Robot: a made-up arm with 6 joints. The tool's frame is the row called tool.
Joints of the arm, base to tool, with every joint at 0 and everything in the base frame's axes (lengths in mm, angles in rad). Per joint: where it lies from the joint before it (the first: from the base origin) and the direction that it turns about. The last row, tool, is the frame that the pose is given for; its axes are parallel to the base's.
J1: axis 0 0 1 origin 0 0 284
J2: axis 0 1 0 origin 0 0 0
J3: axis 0 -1 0 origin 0 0 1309
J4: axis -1 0 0 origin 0 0 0
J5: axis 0 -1 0 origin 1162 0 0
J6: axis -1 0 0 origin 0 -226 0
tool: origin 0 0 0
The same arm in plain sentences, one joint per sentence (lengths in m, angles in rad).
The arm has six revolute joints in a row. What follows holds with every joint at zero, and every direction is one of the base frame's. The first joint lies 0.284 m along +z from the base frame's origin and turns about +z. The second joint lies at the same point as the first joint and turns about +y. The third joint lies 1.309 m along +z from the second joint and turns about -y. The fourth joint lies at the same point as the third joint and turns about -x. The fifth joint lies 1.162 m along +x from the fourth joint and turns about -y. The sixth joint lies 0.226 m along -y from the fifth joint and turns about -x. The tool frame, which is the frame that the pose is given for, lies at the same point as the sixth joint; its axes are parallel to the base frame's.
